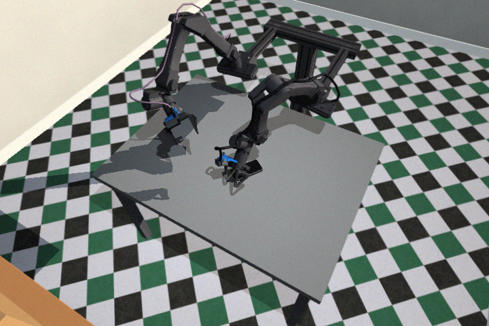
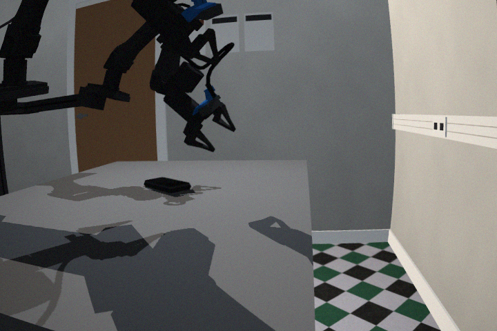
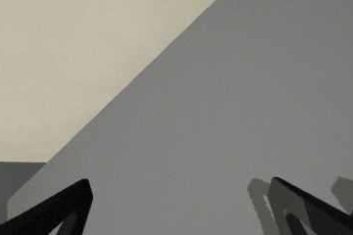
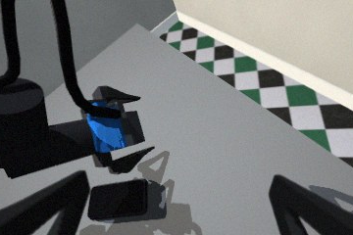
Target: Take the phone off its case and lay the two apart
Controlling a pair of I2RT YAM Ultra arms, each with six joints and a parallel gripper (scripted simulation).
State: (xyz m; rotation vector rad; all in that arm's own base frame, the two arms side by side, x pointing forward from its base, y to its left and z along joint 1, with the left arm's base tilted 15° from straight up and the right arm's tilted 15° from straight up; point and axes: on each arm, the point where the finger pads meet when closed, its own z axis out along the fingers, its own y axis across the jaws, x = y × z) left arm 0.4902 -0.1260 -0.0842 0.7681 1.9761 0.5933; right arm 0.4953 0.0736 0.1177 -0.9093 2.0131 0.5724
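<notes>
Now: the black phone 160 mm behind my left hand, 120 mm below it and 40 mm to the right of it.
</notes>
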